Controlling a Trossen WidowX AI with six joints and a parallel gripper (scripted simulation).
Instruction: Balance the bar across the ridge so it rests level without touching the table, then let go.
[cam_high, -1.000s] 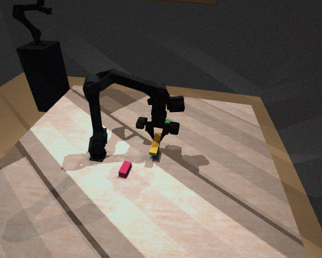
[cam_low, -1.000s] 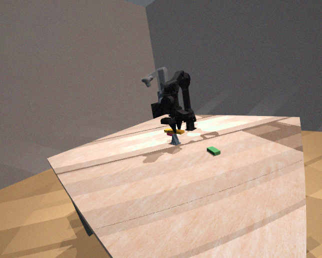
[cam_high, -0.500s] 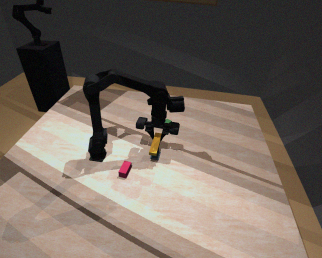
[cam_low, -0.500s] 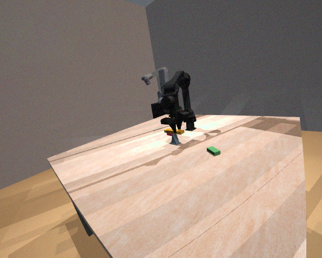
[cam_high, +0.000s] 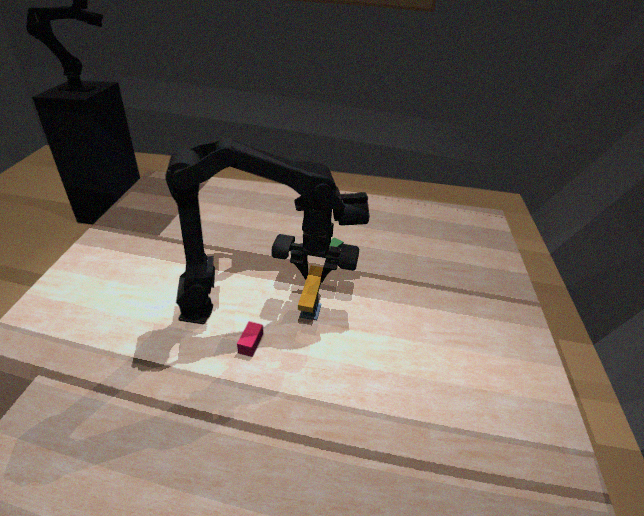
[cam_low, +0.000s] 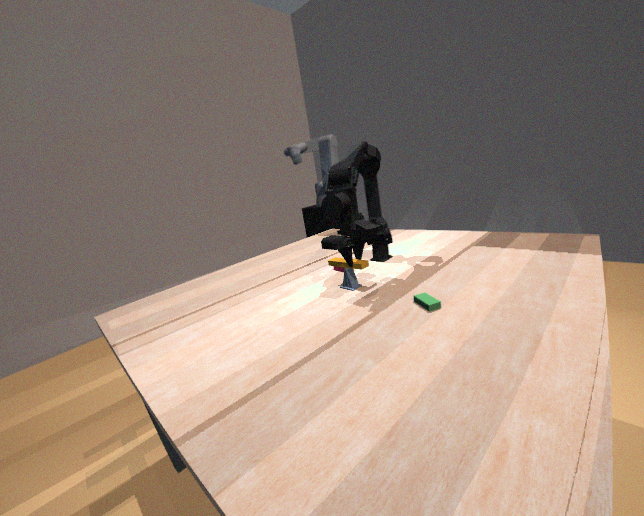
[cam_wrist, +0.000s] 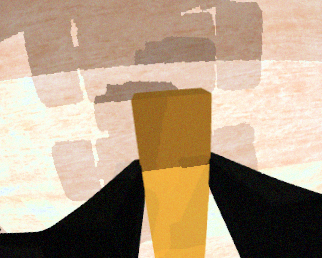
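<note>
My gripper tip is 3 cm to the left of the bar. From my gripper tip the other things lie so: green block: 2 cm ahead, 22 cm to the left, 7 cm below; magenta block: 11 cm behind, 15 cm to the right, 6 cm below.
</note>
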